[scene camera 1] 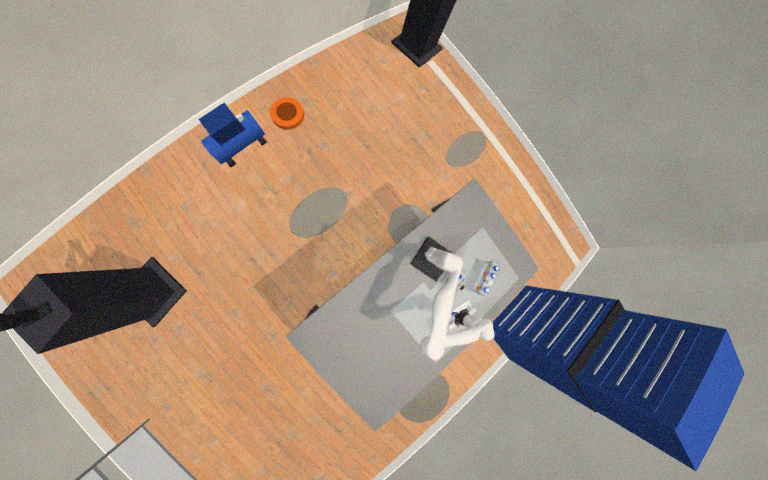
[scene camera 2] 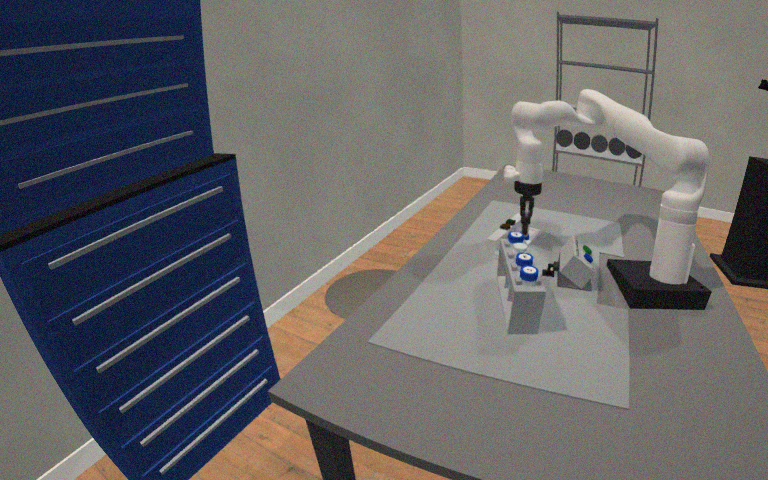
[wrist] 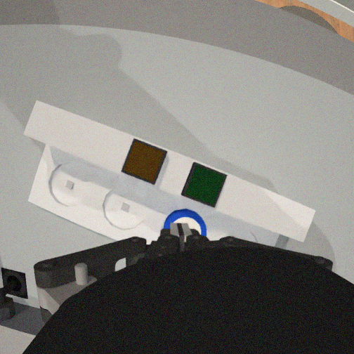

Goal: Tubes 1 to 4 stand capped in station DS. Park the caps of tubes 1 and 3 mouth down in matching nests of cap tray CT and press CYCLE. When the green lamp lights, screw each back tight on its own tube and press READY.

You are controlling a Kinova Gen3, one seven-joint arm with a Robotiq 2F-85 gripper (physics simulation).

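Where they show: gripper, fingertip midpoint: (scene camera 1: 455, 314) (scene camera 2: 524, 235); arm's base, link origin: (scene camera 1: 432, 255) (scene camera 2: 666, 277).
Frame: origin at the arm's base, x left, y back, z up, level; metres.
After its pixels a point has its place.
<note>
My gripper (scene camera 2: 525, 233) @(x -0.179, y -0.381, z -0.015 m) (wrist: 178, 234) is shut and holds nothing. Its closed fingertips are right above a blue-rimmed cap (wrist: 184, 218) in cap tray CT (wrist: 75, 125); whether they touch it I cannot tell, and its number is hidden. Two nests to its left, one nest (wrist: 70, 185) and another nest (wrist: 125, 206), are empty; the right end is partly hidden. The amber lamp (wrist: 144, 161) and green lamp (wrist: 204, 184) look dark. In scene camera 2, station DS (scene camera 2: 526, 311) @(x 0.241, y -0.359, z 0.017 m) holds blue caps (scene camera 2: 515, 236) @(x 0.069, y -0.401, z 0.086 m) (scene camera 2: 524, 259) @(x 0.171, y -0.376, z 0.086 m) (scene camera 2: 529, 273) @(x 0.225, y -0.364, z 0.087 m) and a whitish top (scene camera 2: 519, 247) @(x 0.116, y -0.389, z 0.084 m) without blue.
A grey angled box (scene camera 2: 576, 266) @(x 0.047, y -0.250, z 0.023 m) with a green button (scene camera 2: 587, 249) @(x -0.026, y -0.218, z 0.035 m) and a blue button (scene camera 2: 589, 258) @(x 0.020, y -0.217, z 0.034 m) stands between station DS and the arm's black base (scene camera 2: 659, 285) @(x 0.062, y -0.040, z 0.009 m). A small black fixture (scene camera 2: 549, 269) @(x -0.010, y -0.307, z -0.022 m) is beside it. A blue drawer cabinet (scene camera 1: 617, 362) (scene camera 2: 135, 283) stands off the table's edge.
</note>
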